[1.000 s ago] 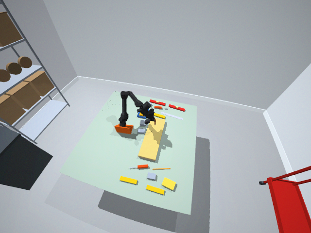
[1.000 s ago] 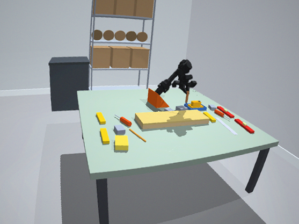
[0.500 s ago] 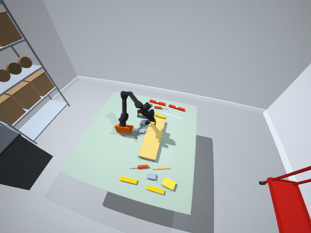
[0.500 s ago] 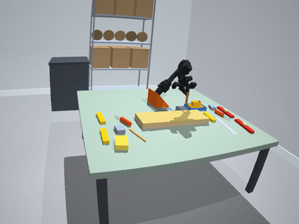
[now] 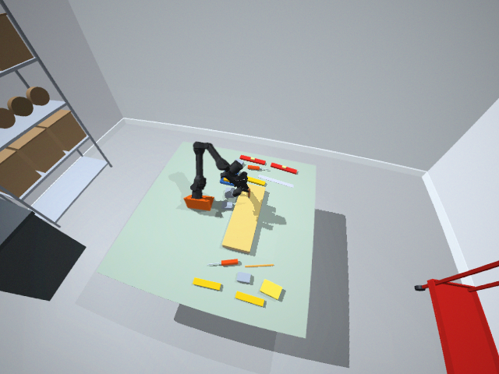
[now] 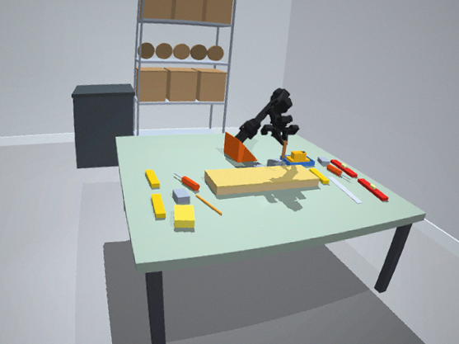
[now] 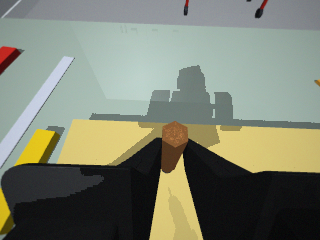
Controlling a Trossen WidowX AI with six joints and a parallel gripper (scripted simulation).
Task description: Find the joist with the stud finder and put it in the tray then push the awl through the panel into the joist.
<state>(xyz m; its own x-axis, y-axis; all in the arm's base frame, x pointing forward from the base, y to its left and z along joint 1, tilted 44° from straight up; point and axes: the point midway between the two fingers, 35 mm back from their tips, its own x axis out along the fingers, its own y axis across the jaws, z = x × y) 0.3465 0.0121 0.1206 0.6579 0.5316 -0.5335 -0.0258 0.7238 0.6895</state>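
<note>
My gripper tip is 5 cm above the orange-handled awl. The rest, counted from my gripper tip: stud finder 22 cm behind, 25 cm to the left, 13 cm below; blue tray 22 cm behind, 23 cm to the left, 17 cm below; square light 22 cm behind, 26 cm to the left, 12 cm below.
</note>
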